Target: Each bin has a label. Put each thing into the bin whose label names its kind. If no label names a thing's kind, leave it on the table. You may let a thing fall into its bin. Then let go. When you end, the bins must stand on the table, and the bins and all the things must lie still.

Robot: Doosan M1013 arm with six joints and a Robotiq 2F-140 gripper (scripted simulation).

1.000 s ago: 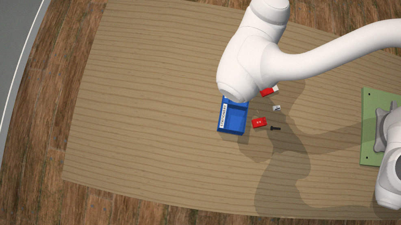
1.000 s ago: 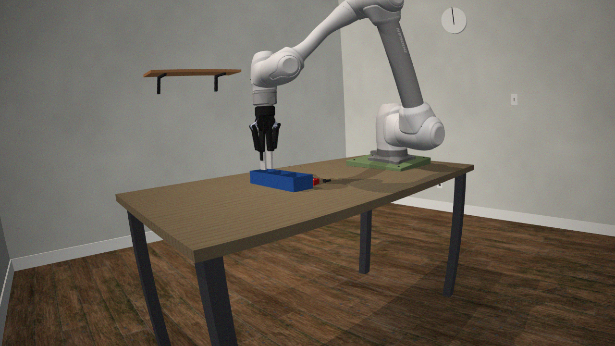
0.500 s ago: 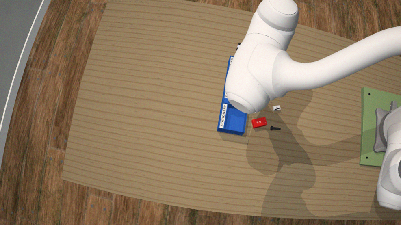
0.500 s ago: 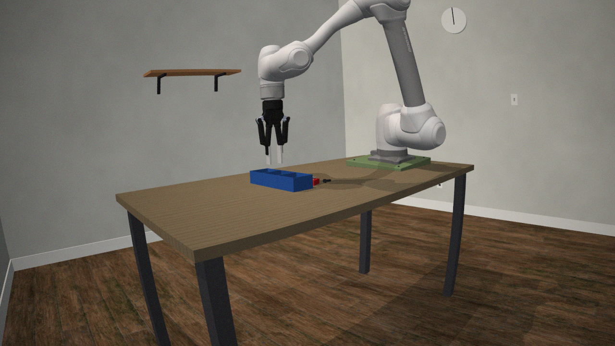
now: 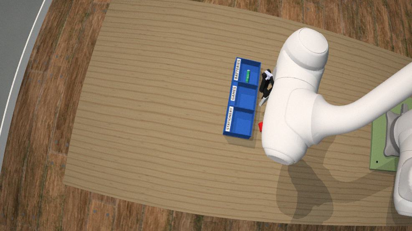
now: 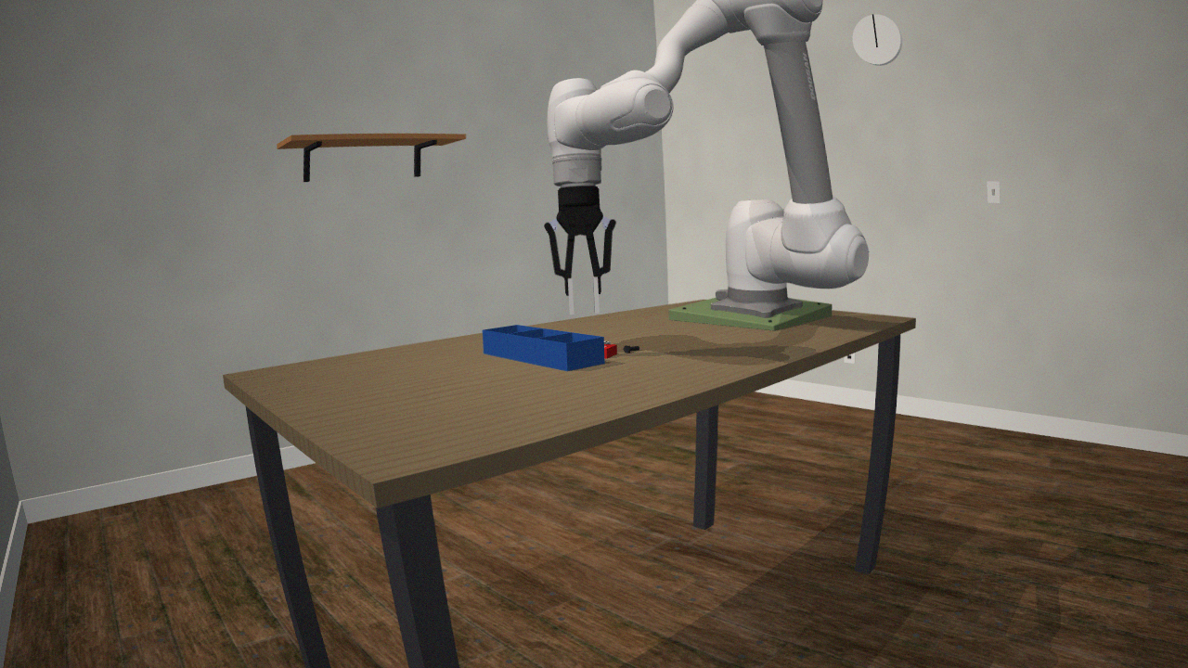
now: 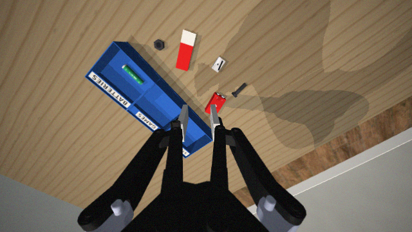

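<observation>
Right now my hand is 10 cm above the red 9V battery, 3 cm to the right of it and 3 cm past it. Also, from my hand: white eraser: 10 cm below, 9 cm to the right, 4 cm behind; then black bolt: 10 cm below, 7 cm behind, 4 cm to the left; then white tile: 10 cm below, 8 cm behind, 3 cm to the right.
</observation>
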